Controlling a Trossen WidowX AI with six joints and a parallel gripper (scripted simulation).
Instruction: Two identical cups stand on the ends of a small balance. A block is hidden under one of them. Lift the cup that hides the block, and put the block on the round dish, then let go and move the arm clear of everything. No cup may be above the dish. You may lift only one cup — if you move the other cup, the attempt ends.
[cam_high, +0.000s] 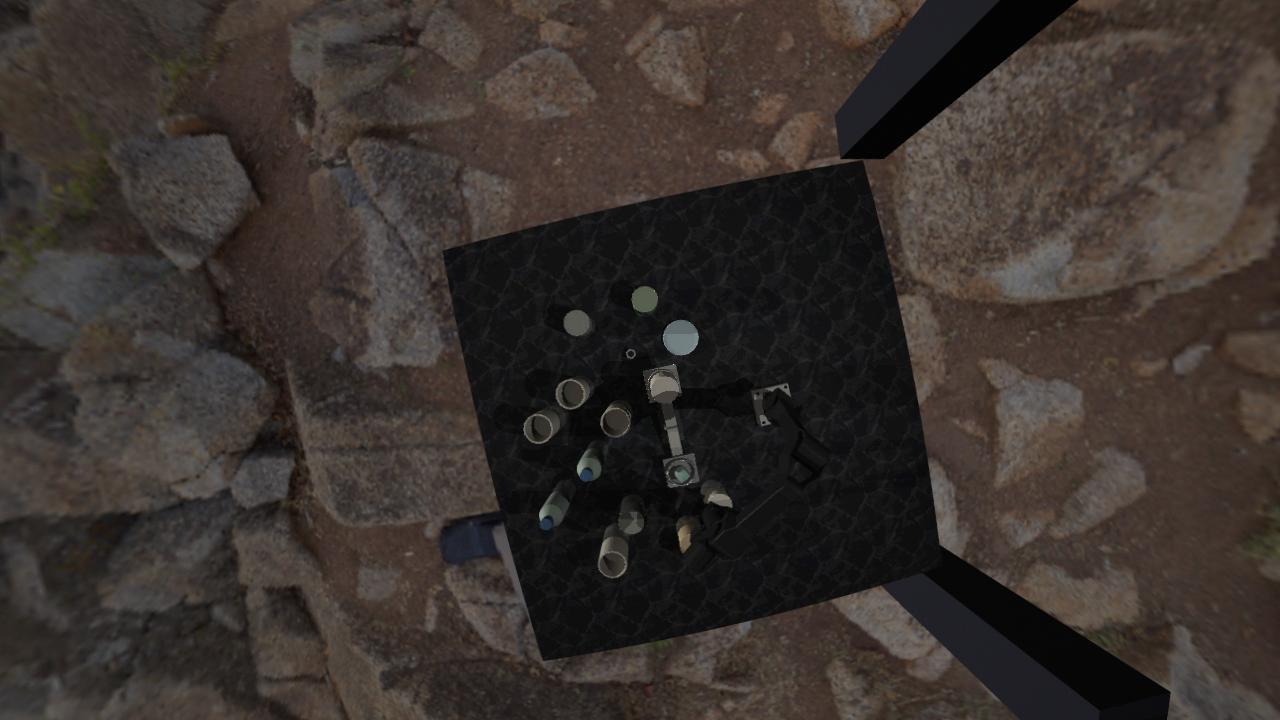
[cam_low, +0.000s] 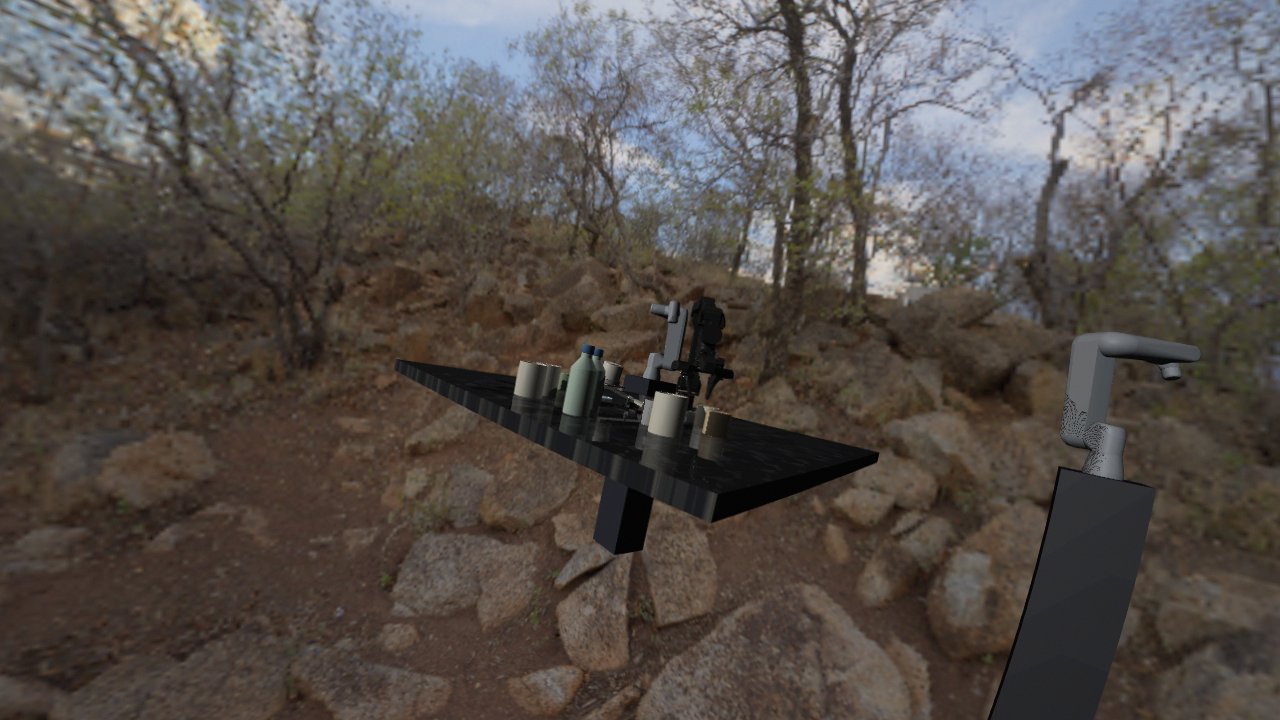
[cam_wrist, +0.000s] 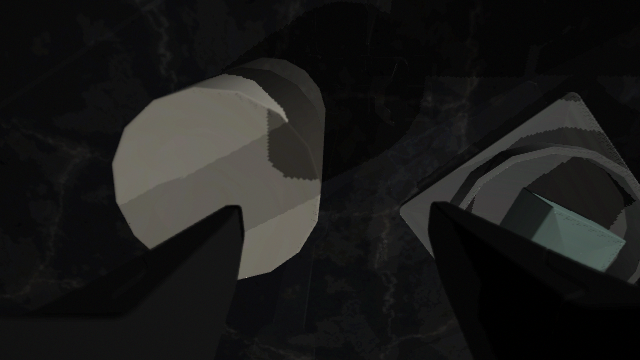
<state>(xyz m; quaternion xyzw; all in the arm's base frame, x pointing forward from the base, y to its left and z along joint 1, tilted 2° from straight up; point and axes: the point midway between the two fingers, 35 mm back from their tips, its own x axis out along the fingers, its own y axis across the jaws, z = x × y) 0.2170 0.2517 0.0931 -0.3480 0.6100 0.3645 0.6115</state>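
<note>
The pale green block is 60 mm ahead of my gripper tip, 70 mm to the right of it and 50 mm below it. From my gripper tip the other things lie so: balance beam 80 mm ahead, 210 mm to the right, 50 mm below; ring 180 mm ahead, 420 mm to the right, 80 mm below; cream cup 100 mm ahead, 340 mm to the right, 30 mm above.
</note>
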